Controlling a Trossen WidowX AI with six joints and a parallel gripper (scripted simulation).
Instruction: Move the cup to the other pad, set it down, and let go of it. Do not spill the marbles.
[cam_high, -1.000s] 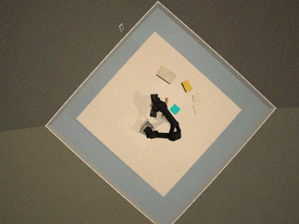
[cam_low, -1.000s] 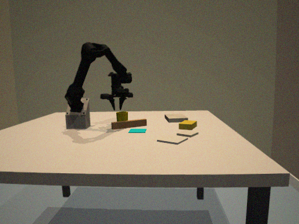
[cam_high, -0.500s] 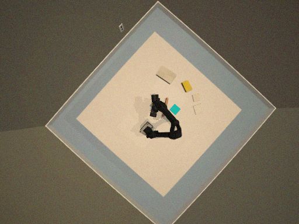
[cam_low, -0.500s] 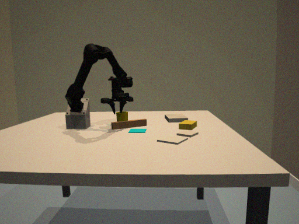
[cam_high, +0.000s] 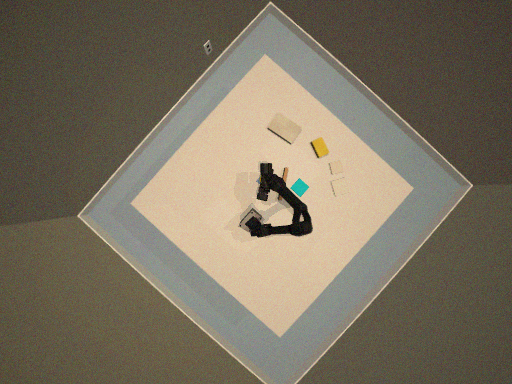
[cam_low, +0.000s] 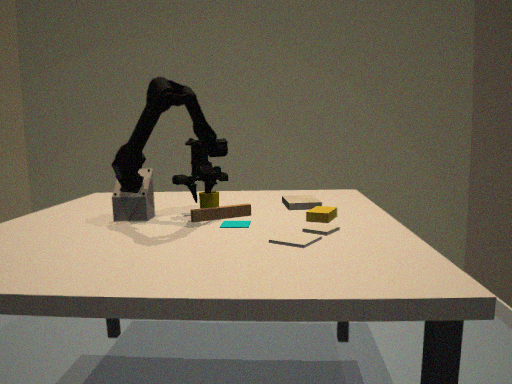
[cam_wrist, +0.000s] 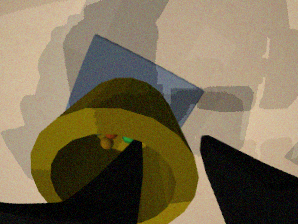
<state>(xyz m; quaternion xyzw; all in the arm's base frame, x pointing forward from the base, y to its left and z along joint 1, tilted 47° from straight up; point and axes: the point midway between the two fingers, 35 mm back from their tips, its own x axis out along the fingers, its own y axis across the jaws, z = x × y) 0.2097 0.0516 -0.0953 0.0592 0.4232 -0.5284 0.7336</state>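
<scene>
My gripper tip is 2 cm short of the olive-yellow cup and 1 cm to the right of it. Round my gripper tip: light blue pad (3 cm ahead, 1 cm to the left, 5 cm below); blue marble (4 cm ahead, 3 cm to the left, 2 cm below); wooden bar (9 cm ahead, 8 cm to the right, 3 cm below).
</scene>
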